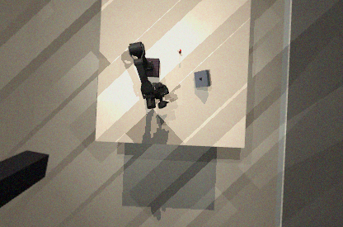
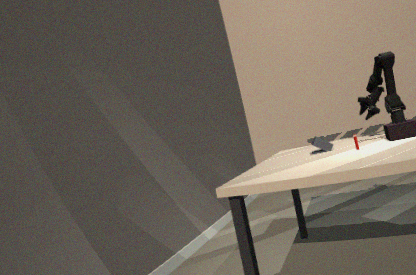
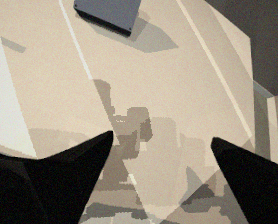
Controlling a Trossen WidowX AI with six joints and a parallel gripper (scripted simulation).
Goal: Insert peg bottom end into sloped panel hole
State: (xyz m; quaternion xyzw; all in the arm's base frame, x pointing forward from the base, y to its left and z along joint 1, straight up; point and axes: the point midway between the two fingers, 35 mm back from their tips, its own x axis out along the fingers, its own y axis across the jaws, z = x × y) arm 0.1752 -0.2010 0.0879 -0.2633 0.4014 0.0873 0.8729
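Right now my gripper tip is 3 cm short of the red peg, 39 cm to the right of it and 9 cm above it. Also, from my gripper tip: grey-blue sloped panel: 25 cm ahead, 19 cm to the left, 10 cm below.
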